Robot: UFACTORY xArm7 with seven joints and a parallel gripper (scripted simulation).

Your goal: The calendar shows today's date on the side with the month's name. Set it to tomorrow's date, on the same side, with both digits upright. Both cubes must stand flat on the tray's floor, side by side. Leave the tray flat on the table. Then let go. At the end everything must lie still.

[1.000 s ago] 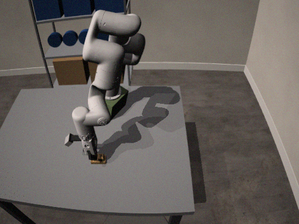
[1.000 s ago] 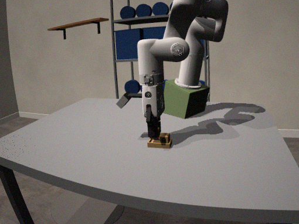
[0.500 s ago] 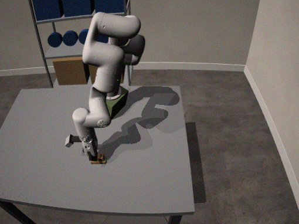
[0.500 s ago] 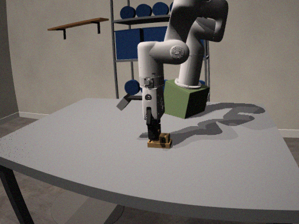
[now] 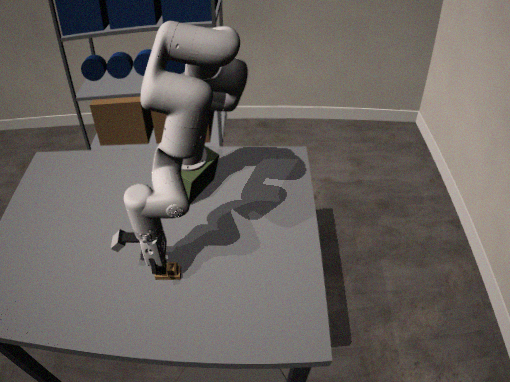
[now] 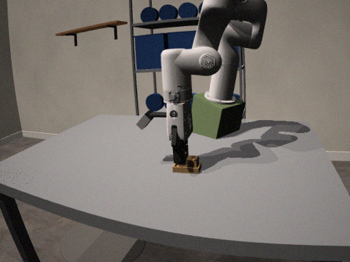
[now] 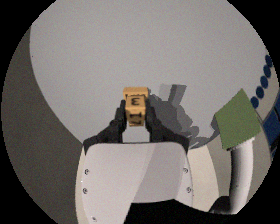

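Now: the wooden calendar tray 40 mm below my hand and 20 mm to the left of it. Also, from my hand: cube (10 mm below).
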